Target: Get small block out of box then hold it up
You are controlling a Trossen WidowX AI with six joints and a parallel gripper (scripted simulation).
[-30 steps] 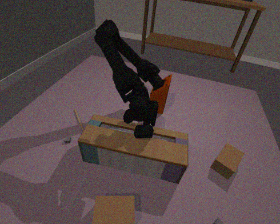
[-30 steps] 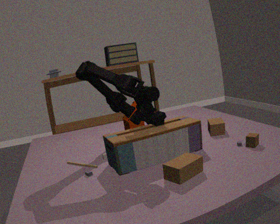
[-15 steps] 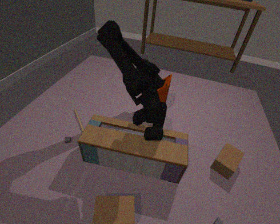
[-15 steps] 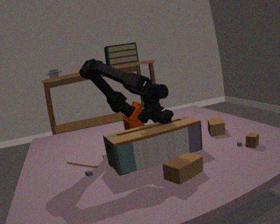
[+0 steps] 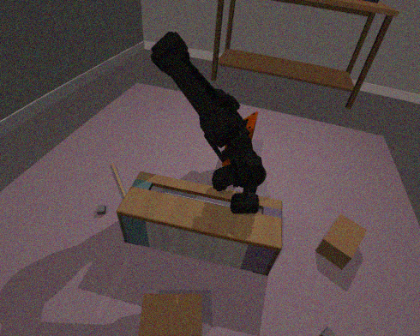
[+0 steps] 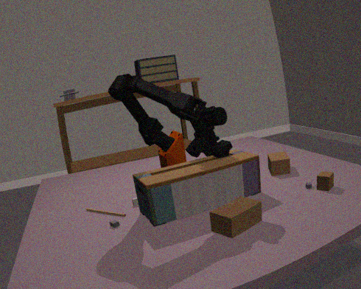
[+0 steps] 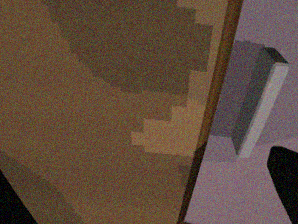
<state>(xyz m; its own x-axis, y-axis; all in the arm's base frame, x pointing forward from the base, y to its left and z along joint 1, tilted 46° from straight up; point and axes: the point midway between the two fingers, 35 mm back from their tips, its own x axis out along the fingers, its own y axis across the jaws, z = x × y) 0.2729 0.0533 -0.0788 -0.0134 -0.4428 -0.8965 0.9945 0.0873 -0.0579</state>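
Right now my gripper tip is 2 cm past the tan block, 3 cm to the right of it and 5 cm above it. From my gripper tip the other things lie so: thin stick 1 cm behind, 43 cm to the right, 8 cm below; box 5 cm ahead, 12 cm to the right, 2 cm below.
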